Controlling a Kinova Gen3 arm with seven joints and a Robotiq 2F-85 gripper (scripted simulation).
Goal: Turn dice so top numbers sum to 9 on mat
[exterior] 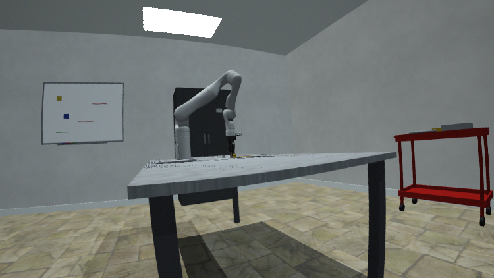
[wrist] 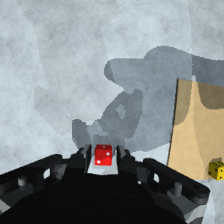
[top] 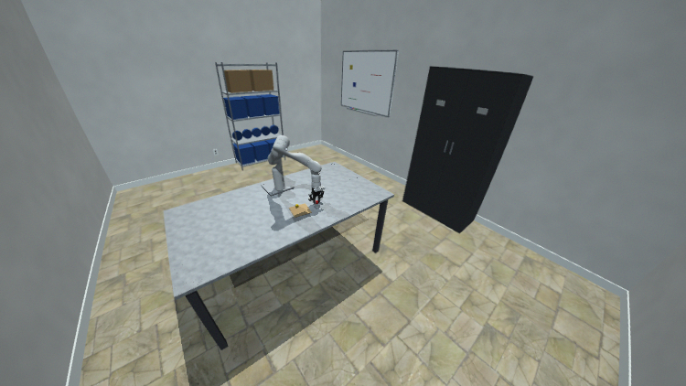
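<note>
Right now my hand is 10 mm above the red die. Round my hand: tan mat: 10 mm behind, 160 mm to the right, 20 mm below; then yellow die: 60 mm behind, 160 mm to the right, 10 mm below; then white die: 80 mm behind, 10 mm to the right, 10 mm below.
</note>
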